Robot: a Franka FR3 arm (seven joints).
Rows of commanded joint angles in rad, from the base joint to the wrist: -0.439 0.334 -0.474 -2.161 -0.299 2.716 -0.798; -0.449 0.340 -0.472 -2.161 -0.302 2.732 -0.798; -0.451 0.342 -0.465 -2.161 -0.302 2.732 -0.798; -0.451 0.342 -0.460 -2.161 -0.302 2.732 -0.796; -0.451 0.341 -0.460 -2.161 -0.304 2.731 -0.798; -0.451 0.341 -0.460 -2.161 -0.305 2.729 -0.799; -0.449 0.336 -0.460 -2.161 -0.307 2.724 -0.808; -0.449 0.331 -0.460 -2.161 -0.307 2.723 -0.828; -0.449 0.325 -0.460 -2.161 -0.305 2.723 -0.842; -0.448 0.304 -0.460 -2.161 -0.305 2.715 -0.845; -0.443 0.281 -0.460 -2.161 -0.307 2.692 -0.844; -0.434 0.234 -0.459 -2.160 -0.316 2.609 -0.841; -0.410 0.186 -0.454 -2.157 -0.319 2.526 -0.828; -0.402 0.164 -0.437 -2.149 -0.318 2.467 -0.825; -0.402 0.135 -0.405 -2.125 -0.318 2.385 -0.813; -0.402 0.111 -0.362 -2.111 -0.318 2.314 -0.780
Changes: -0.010 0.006 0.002 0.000 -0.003 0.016 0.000; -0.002 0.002 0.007 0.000 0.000 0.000 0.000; 0.000 0.000 0.005 0.000 0.000 0.000 0.002; 0.000 -0.001 0.000 0.000 -0.002 -0.001 -0.002; 0.000 0.000 0.000 0.000 -0.001 -0.002 -0.001; 0.002 -0.005 0.000 0.000 -0.002 -0.005 -0.009; 0.000 -0.005 0.000 0.000 0.000 -0.001 -0.020; 0.000 -0.006 0.000 0.000 0.002 0.000 -0.014; 0.001 -0.021 0.000 0.000 0.000 -0.008 -0.003; 0.005 -0.023 0.000 0.000 -0.002 -0.023 0.001; 0.009 -0.047 0.001 0.001 -0.009 -0.083 0.003; 0.024 -0.048 0.005 0.003 -0.003 -0.083 0.013; 0.008 -0.022 0.017 0.008 0.001 -0.059 0.003; 0.000 -0.029 0.032 0.024 0.000 -0.082 0.012; 0.000 -0.024 0.043 0.014 0.000 -0.071 0.033
